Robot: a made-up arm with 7 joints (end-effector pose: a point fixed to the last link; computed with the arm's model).
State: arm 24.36 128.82 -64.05 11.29 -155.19 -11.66 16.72
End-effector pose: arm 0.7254 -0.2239 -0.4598 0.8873 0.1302 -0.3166 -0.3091
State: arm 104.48 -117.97 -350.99 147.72 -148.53 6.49 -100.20
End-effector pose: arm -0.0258 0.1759 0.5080 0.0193 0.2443 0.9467 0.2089
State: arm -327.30 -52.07 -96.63 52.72 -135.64 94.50 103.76
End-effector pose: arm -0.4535 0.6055 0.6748 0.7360 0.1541 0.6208 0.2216
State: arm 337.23 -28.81 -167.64 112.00 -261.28 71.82 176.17
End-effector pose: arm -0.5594 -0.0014 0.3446 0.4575 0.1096 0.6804 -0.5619
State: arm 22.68 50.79 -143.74 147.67 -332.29 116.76 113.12
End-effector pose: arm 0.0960 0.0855 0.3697 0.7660 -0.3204 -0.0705 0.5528
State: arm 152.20 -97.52 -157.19 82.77 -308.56 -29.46 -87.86
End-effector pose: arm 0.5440 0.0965 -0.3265 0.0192 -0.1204 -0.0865 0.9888
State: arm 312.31 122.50 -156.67 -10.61 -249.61 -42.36 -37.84
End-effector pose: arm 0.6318 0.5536 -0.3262 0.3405 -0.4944 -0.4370 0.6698
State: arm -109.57 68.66 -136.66 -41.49 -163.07 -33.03 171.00
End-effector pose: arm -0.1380 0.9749 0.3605 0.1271 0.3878 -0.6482 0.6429
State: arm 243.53 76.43 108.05 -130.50 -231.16 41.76 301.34
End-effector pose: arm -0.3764 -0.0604 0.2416 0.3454 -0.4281 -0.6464 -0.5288
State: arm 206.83 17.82 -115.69 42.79 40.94 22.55 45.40
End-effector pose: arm -0.2950 -0.2660 1.1202 0.2590 -0.0500 0.8646 0.4277
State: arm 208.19 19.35 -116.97 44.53 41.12 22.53 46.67
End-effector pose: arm -0.3101 -0.2622 1.1090 0.2616 -0.0446 0.8603 0.4353
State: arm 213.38 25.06 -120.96 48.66 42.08 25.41 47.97
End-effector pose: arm -0.3709 -0.2242 1.0735 0.3001 -0.0401 0.8396 0.4510
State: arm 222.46 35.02 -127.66 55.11 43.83 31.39 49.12
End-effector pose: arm -0.4488 -0.1311 1.0132 0.3637 -0.0408 0.8066 0.4642
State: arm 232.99 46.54 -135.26 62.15 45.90 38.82 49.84
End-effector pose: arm -0.4894 0.0012 0.9459 0.4219 -0.0437 0.7783 0.4630
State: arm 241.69 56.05 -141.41 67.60 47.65 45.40 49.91
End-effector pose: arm -0.4840 0.1199 0.8918 0.4606 -0.0429 0.7633 0.4510
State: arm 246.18 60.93 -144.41 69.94 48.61 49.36 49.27
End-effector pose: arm -0.4696 0.1839 0.8632 0.4835 -0.0431 0.7561 0.4389
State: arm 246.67 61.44 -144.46 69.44 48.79 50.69 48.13
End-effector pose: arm -0.4711 0.1966 0.8588 0.4971 -0.0499 0.7510 0.4318
